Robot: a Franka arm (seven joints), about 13 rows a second.
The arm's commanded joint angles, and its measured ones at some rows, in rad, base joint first. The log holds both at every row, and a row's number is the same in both.
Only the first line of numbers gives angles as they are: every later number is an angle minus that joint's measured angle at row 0.
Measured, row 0:
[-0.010 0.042 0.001 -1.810 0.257 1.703 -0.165]
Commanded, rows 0 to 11:
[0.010 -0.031 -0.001 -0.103 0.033 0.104 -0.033]
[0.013 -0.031 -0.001 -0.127 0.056 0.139 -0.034]
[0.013 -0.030 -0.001 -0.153 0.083 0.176 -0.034]
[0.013 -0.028 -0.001 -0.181 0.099 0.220 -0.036]
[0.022 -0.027 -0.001 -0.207 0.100 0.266 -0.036]
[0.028 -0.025 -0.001 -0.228 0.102 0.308 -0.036]
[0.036 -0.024 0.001 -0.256 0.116 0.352 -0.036]
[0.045 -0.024 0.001 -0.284 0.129 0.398 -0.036]
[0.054 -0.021 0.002 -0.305 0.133 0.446 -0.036]
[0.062 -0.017 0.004 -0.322 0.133 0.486 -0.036]
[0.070 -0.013 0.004 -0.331 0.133 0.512 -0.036]
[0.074 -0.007 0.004 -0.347 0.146 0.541 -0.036]
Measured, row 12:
[0.063 0.001 0.005 -0.305 0.113 0.477 -0.019]
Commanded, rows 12 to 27:
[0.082 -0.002 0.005 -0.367 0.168 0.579 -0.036]
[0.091 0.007 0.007 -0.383 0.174 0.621 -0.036]
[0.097 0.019 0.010 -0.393 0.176 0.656 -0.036]
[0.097 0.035 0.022 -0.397 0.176 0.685 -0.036]
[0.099 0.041 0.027 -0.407 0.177 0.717 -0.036]
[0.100 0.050 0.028 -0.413 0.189 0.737 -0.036]
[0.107 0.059 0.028 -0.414 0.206 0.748 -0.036]
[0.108 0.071 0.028 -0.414 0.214 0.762 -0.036]
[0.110 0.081 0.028 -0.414 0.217 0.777 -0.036]
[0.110 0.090 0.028 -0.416 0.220 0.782 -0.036]
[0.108 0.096 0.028 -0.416 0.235 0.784 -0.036]
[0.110 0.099 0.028 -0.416 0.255 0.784 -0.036]
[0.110 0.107 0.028 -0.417 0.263 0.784 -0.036]
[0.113 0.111 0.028 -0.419 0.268 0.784 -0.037]
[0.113 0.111 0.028 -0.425 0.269 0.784 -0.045]
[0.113 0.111 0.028 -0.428 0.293 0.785 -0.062]
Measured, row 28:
[0.104 0.115 0.028 -0.402 0.239 0.739 -0.005]
